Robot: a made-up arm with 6 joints.
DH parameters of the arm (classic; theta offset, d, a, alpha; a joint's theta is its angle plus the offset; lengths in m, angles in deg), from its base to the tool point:
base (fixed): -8.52 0 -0.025 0
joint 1: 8.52 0.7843 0.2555 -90
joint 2: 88.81 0 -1.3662 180
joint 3: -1.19 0.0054 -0.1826 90
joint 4: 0 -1.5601 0.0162 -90
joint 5: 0 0.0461 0.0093 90
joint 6: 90 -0.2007 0.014 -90
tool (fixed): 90 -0.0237 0 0
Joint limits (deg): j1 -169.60..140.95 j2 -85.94..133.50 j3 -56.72..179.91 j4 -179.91..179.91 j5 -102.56..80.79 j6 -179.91..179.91
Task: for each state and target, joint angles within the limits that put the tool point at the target. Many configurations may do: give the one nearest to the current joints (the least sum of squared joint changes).
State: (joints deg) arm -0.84 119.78 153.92 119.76 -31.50 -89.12
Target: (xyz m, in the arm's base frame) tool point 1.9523 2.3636 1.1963
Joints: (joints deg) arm 51.84 110.21 130.88 120.42 -23.93 -89.88
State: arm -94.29 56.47 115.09 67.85 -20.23 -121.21
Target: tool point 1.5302 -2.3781 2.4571
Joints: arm -55.04 68.99 104.71 67.24 -17.36 -121.59
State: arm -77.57 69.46 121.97 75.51 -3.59 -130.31
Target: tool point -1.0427 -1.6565 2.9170
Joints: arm -119.80 73.84 145.06 75.89 -8.25 -129.76
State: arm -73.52 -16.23 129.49 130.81 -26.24 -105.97
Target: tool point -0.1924 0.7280 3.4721
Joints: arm -83.25 7.51 129.16 131.92 -26.25 -105.98
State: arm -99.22 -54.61 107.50 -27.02 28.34 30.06
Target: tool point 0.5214 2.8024 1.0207
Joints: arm -102.75 -77.86 96.85 -26.24 22.17 28.91
